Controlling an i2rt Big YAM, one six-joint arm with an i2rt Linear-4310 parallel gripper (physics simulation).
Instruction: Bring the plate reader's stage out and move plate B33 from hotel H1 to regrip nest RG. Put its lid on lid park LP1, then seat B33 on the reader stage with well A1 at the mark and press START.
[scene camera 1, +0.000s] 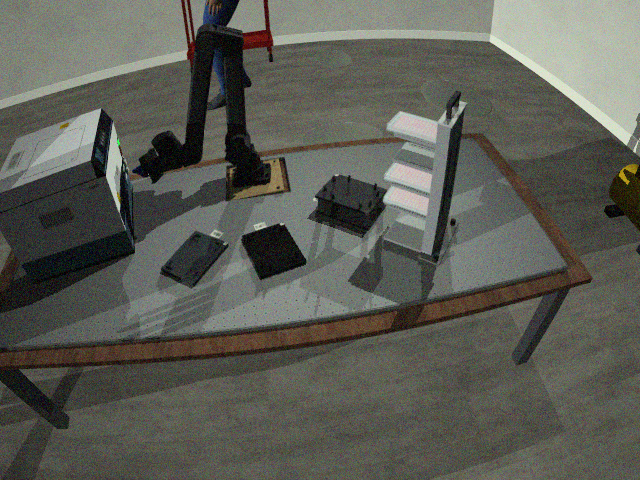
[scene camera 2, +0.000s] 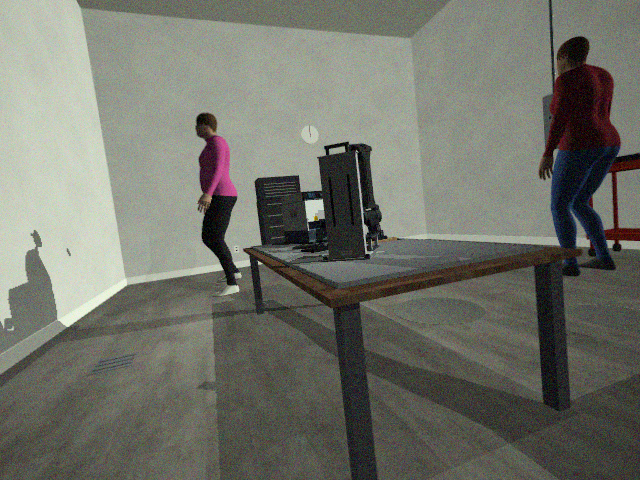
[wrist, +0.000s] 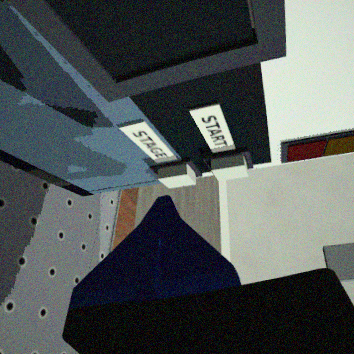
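Seen in the pictures: gripper, between the fingertips: (scene camera 1: 133, 170) (wrist: 165, 204); arm's base, origin of its link: (scene camera 1: 252, 176).
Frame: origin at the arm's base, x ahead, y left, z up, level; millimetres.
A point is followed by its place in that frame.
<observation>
The plate reader (scene camera 1: 62, 170) {x 341, y -442, z 325 mm} stands at the table's left end; no stage shows protruding from it in scene camera 1. In the wrist view its STAGE button (wrist: 176, 175) {x -1, y -427, z 83 mm} and START button (wrist: 230, 166) {x -1, y -427, z 114 mm} lie side by side. My gripper (scene camera 1: 138, 169) {x -1, y -409, z 78 mm} (wrist: 165, 204) {x -1, y -409, z 78 mm} is shut and empty, its blue tip near the reader front, just below the STAGE button in the wrist view; a gap shows there. Hotel H1 (scene camera 1: 443, 180) {x 393, y 477, z 236 mm} (scene camera 2: 339, 206) {x 343, y 511, z 192 mm} is upright at the right, holding pink-and-white plates, one high (scene camera 1: 413, 126) {x 296, y 422, z 323 mm} and two lower (scene camera 1: 410, 175) {x 294, y 425, z 181 mm} (scene camera 1: 406, 200) {x 303, y 418, z 110 mm}. Which is B33 cannot be told.
A dark flat pad (scene camera 1: 193, 258) {x 358, y -138, z 7 mm} and a black square pad (scene camera 1: 273, 249) {x 340, y 76, z 5 mm} lie mid-table, labels unreadable. A dark posted stand (scene camera 1: 351, 195) {x 202, y 290, z 55 mm} is between them and the hotel. The arm's base plate (scene camera 1: 281, 175) {x 13, y 94, z 5 mm} is at the back edge. People (scene camera 2: 219, 165) (scene camera 2: 584, 113) stand beyond the table.
</observation>
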